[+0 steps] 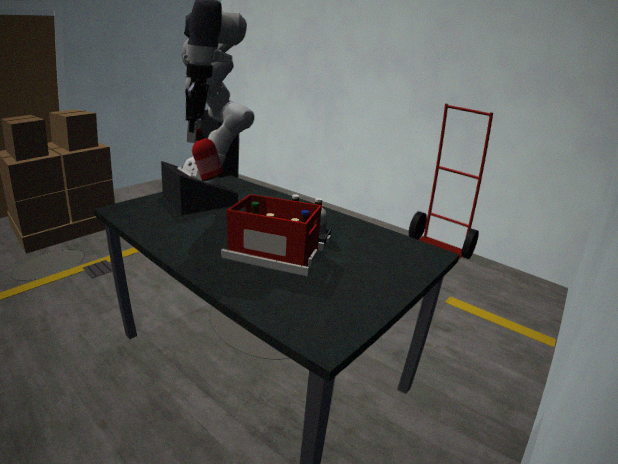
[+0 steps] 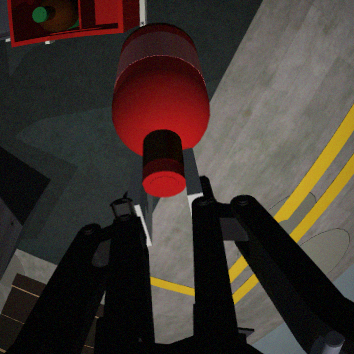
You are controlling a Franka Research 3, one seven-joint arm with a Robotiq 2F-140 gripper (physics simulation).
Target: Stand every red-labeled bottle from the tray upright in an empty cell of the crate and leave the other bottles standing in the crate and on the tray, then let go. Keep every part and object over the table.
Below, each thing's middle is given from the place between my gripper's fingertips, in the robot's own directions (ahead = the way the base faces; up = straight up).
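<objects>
I find the red-labeled bottle (image 1: 204, 151) 4 cm below my hand, and it is also 4 cm ahead of my hand and 2 cm to the left of it.
</objects>
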